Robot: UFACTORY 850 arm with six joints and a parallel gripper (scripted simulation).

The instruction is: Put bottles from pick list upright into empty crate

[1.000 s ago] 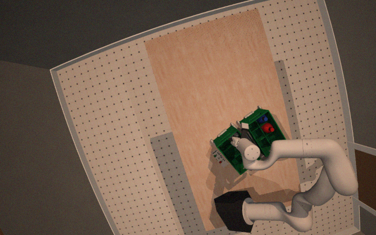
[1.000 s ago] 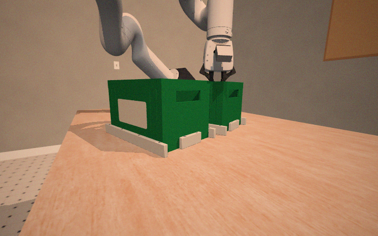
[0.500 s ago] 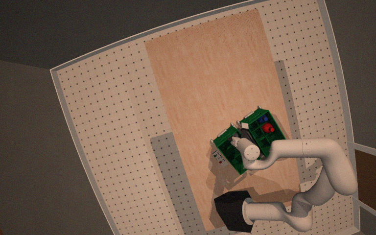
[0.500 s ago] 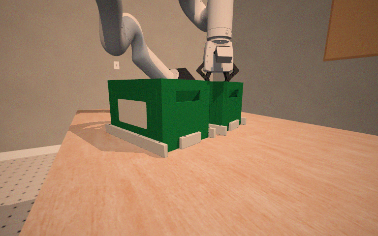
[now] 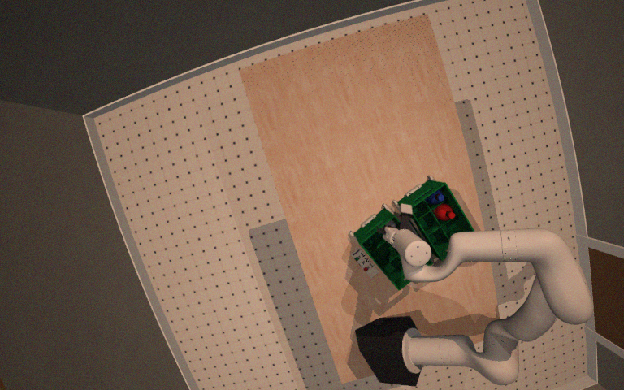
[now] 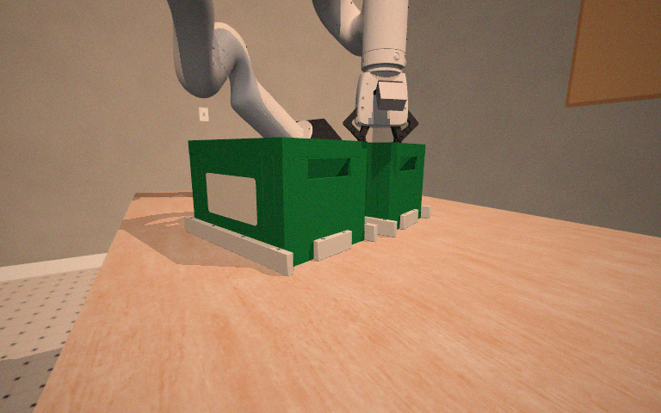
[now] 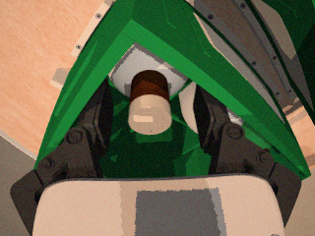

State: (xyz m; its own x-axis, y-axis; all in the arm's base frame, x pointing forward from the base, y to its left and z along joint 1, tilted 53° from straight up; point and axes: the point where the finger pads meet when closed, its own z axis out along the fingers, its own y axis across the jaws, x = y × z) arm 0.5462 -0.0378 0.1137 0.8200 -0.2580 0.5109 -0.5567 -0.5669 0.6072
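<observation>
Now: the red bottle 260 mm to the right of my hand, 70 mm below it and 50 mm behind it. From my hand the other things lie so: green bottle 170 mm behind, 70 mm below, 50 mm to the right; pick list 150 mm to the left, 150 mm below, 150 mm behind; blue bottle 240 mm to the right, 70 mm below, 40 mm ahead.
</observation>
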